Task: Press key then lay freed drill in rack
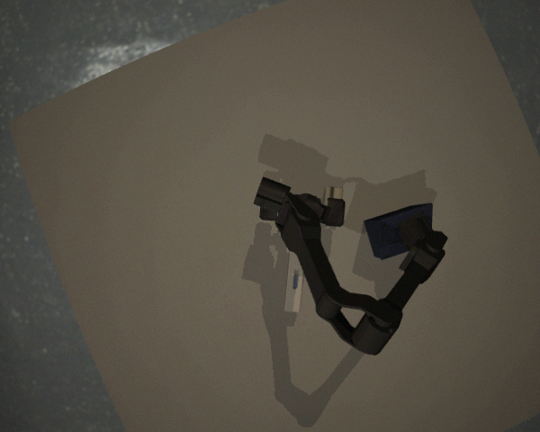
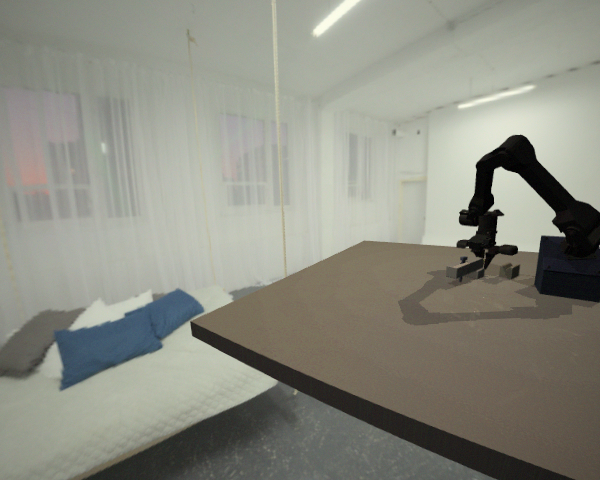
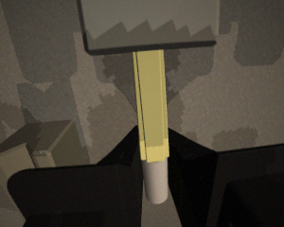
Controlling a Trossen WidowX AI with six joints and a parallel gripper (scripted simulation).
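Right now my gripper tip is 3 cm to the right of the drill, 3 cm below it and 2 cm short of it. Round my gripper tip: rack (8 cm behind, 2 cm to the left, 1 cm above); block (12 cm to the left, 7 cm ahead, 3 cm above); blue key (14 cm to the left, 9 cm ahead, 4 cm above).
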